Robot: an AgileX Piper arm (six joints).
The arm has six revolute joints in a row. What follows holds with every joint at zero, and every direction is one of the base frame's.
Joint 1 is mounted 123 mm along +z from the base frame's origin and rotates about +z.
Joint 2 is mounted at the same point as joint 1 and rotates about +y.
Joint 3 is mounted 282.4 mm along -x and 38.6 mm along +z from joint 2 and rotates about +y.
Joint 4 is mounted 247.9 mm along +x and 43.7 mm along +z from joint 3 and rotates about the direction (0.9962, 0, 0.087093).
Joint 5 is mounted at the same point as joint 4 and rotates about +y.
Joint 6 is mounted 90.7 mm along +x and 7.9 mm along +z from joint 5 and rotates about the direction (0.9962, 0, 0.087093).
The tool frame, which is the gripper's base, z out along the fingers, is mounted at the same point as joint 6; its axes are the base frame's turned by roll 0, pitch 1.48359 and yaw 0 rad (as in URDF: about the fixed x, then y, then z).
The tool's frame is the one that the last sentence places.
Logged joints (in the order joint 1, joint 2, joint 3, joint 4, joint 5, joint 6), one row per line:
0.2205, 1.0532, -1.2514, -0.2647, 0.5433, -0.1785
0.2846, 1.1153, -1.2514, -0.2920, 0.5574, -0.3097
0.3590, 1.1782, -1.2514, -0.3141, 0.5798, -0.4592
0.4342, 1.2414, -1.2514, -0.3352, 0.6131, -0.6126
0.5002, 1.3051, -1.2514, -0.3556, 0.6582, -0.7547
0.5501, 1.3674, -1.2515, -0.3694, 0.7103, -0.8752
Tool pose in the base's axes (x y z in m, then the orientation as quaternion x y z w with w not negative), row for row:
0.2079, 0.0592, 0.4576, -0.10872, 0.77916, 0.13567, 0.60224
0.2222, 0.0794, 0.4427, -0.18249, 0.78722, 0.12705, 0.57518
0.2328, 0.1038, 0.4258, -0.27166, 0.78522, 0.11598, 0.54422
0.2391, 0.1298, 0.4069, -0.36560, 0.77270, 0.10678, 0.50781
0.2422, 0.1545, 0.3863, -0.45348, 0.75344, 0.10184, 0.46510
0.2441, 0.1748, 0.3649, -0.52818, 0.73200, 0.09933, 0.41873
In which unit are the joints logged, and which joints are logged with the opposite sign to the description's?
The joints are logged in radians. Opposite sign: joint 4.
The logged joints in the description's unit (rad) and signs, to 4 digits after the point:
0.2205, 1.0532, -1.2514, 0.2647, 0.5433, -0.1785
0.2846, 1.1153, -1.2514, 0.2920, 0.5574, -0.3097
0.3590, 1.1782, -1.2514, 0.3141, 0.5798, -0.4592
0.4342, 1.2414, -1.2514, 0.3352, 0.6131, -0.6126
0.5002, 1.3051, -1.2514, 0.3556, 0.6582, -0.7547
0.5501, 1.3674, -1.2515, 0.3694, 0.7103, -0.8752

